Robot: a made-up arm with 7 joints. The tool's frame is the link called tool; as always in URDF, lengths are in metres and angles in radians. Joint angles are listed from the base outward.
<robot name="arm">
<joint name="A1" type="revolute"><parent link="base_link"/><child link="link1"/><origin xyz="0 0 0.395"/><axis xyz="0 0 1"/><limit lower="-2.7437" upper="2.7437"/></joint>
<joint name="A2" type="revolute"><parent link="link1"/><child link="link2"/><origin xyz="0 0 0"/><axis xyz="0 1 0"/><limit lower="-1.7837" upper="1.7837"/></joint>
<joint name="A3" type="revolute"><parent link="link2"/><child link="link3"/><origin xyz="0 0 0.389"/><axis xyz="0 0 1"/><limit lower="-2.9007" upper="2.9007"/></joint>
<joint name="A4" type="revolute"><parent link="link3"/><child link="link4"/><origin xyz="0.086 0 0"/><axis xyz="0 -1 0"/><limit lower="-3.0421" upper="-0.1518"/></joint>
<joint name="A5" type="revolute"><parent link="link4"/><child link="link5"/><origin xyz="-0.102 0 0.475"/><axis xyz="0 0 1"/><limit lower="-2.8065" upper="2.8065"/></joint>
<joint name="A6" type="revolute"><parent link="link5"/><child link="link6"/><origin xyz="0 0 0"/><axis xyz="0 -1 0"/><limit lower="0.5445" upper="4.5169"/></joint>
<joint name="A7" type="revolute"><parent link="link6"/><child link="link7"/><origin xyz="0.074 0 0"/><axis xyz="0 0 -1"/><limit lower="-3.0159" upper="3.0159"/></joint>
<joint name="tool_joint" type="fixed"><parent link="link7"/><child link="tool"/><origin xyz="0 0 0" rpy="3.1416 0 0"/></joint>
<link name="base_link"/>
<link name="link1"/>
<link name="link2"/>
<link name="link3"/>
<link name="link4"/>
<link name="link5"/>
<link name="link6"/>
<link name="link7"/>
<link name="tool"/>
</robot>
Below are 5 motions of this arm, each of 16 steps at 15 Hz.
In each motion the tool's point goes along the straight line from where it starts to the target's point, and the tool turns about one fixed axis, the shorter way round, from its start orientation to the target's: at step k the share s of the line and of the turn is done. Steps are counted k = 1, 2, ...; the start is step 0. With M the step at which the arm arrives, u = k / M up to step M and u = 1 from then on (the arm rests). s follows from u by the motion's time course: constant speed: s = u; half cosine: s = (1 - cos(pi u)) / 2; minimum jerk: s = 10 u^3 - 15 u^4 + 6 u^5.
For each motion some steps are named. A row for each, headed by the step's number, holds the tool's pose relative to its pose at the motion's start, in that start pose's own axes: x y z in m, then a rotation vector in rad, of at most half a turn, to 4 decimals.
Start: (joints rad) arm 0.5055 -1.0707 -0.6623 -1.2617 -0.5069 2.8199 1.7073
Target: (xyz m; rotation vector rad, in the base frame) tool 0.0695 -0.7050 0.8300 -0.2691 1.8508 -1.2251
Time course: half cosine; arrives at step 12
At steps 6, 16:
6: 0.1363 0.1790 0.0687 -0.3198 0.2337 -0.0123
16: 0.2726 0.3581 0.1374 -0.6397 0.4674 -0.0245

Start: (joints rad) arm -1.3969 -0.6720 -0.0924 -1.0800 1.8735 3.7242 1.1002
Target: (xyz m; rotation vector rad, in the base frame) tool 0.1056 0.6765 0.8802 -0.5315 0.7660 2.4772
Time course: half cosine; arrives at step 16
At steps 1, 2, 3, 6, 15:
1: -0.0028 -0.0012 -0.0062 0.0102 -0.0087 -0.0132
2: -0.0110 -0.0047 -0.0244 0.0404 -0.0346 -0.0524
3: -0.0244 -0.0103 -0.0539 0.0895 -0.0766 -0.1160
6: -0.0895 -0.0379 -0.1976 0.3279 -0.2806 -0.4248
15: -0.2873 -0.1216 -0.6341 1.0522 -0.9003 -1.3630

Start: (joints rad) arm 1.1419 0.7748 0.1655 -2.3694 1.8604 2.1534 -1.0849
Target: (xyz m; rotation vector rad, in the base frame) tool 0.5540 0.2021 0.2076 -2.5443 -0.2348 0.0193
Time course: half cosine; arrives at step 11
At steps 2, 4, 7, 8, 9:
2: 0.0081 0.0039 -0.0375 -0.0251 0.0584 0.0025
4: 0.0298 0.0143 -0.1381 -0.0926 0.2152 0.0092
7: 0.0722 0.0346 -0.3345 -0.2241 0.5211 0.0222
8: 0.0844 0.0405 -0.3911 -0.2620 0.6093 0.0260
9: 0.0939 0.0450 -0.4351 -0.2915 0.6779 0.0289

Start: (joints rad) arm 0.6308 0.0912 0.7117 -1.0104 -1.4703 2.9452 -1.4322
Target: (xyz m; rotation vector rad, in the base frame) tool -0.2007 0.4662 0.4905 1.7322 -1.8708 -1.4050
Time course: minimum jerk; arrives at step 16
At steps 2, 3, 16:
2: 0.0088 0.0005 -0.0064 -0.0095 0.0260 0.0067
3: 0.0267 0.0015 -0.0196 -0.0290 0.0790 0.0203
16: 0.5477 0.0301 -0.4010 -0.5941 1.6202 0.4170

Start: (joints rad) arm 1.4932 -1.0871 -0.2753 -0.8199 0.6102 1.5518 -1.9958
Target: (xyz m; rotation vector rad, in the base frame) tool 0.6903 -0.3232 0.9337 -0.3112 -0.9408 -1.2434
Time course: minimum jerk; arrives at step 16
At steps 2, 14, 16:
2: -0.0088 -0.0068 -0.0010 -0.0039 0.0056 0.0267
14: -0.5423 -0.4138 -0.0622 -0.2385 0.3431 1.6342
16: -0.5512 -0.4206 -0.0632 -0.2424 0.3487 1.6609

